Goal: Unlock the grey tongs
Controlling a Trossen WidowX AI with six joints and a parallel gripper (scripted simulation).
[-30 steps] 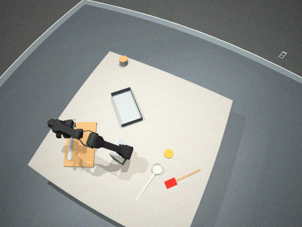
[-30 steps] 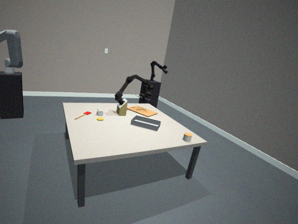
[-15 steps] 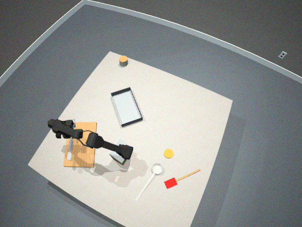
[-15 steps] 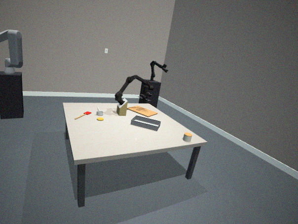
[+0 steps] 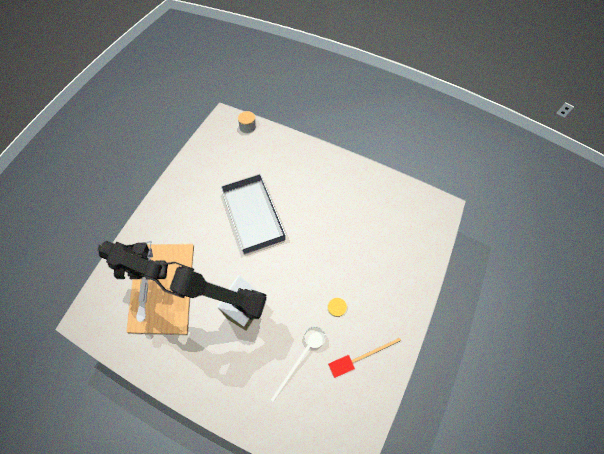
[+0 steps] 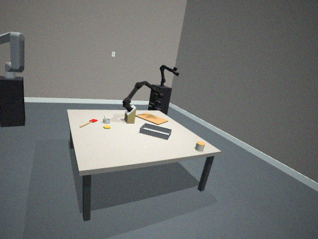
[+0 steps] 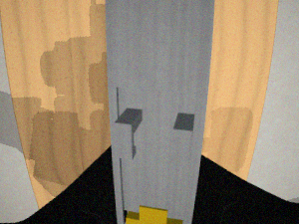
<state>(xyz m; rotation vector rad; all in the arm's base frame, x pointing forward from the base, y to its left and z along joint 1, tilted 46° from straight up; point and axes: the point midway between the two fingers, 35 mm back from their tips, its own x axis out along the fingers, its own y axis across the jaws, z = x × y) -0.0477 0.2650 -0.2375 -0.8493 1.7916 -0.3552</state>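
Now: the wooden board 1 cm to the right of my gripper tip and 12 cm below it. Also, from my gripper tip: roasting tin 42 cm ahead, 22 cm to the right, 10 cm below; then yellow lock piece 4 cm above; then yellow disc 18 cm ahead, 67 cm to the right, 11 cm below.
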